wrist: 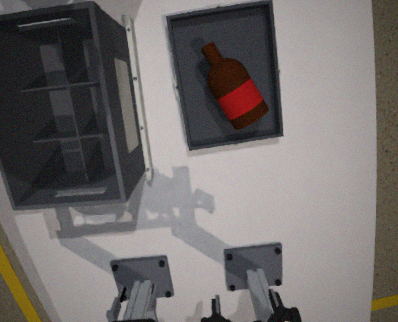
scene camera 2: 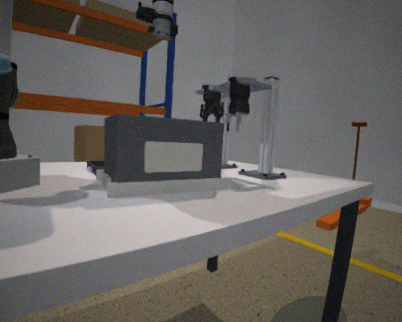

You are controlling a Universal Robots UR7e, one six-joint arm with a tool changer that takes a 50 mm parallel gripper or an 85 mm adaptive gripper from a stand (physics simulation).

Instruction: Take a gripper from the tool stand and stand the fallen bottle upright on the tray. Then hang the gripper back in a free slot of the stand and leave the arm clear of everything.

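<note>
A brown bottle with a red label lies on its side in the dark tray, its neck toward the upper left in the wrist view. The arm's tool end is high above the table and bears no gripper. Two grippers hang on the tool stand. The adaptive gripper has its fingers spread and empty. The parallel gripper hangs beside it. In the wrist view, parts of both hanging grippers show at the bottom edge.
A large grey divided box stands beside the tray and hides most of it in the scene view. A cardboard box is behind it. The robot's base block is at the left. A storage rack is at the back.
</note>
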